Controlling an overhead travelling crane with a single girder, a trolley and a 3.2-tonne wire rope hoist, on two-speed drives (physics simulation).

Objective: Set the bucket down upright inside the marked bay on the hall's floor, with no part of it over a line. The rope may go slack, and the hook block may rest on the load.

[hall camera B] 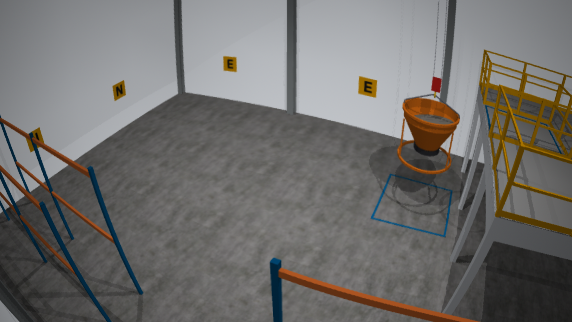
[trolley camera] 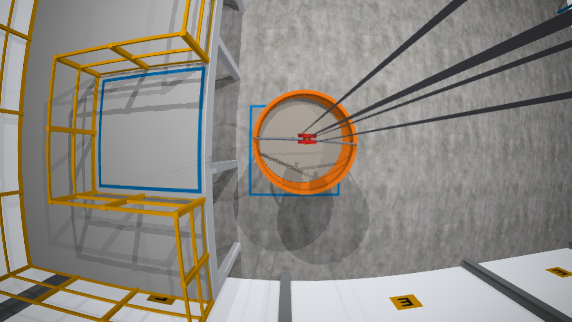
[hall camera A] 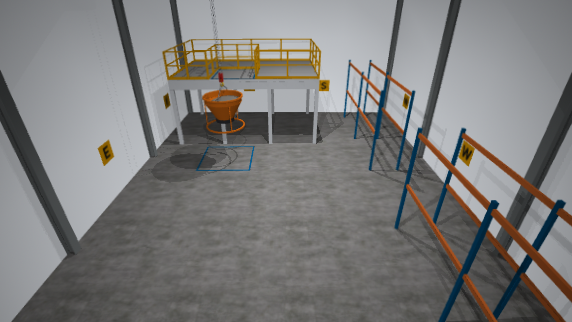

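Note:
The orange bucket [hall camera A: 223, 107] [hall camera B: 430, 132] [trolley camera: 346, 162] hangs upright in the air, filled with grey material, its foot ring above the floor. My gripper, the hook [hall camera A: 221, 86] [hall camera B: 435, 94] under the red block [hall camera A: 221, 77] [hall camera B: 436, 84] [trolley camera: 307, 139], carries it by the bail. The ropes look straight. The blue-lined floor bay [hall camera A: 223, 170] [hall camera B: 407, 227] [trolley camera: 250, 175] lies below. In the trolley view the rim covers the bay's upper right part and reaches past its right line; the left and lower lines show. The bucket hides the foot ring there.
A white platform [hall camera A: 290, 84] [hall camera B: 530, 247] [trolley camera: 211, 150] with yellow railings stands close beside the bay, with another blue-lined bay [trolley camera: 201, 130] on top. Blue and orange racks [hall camera A: 408, 180] [hall camera B: 115, 230] stand along the W wall. The E wall is on the bay's other side.

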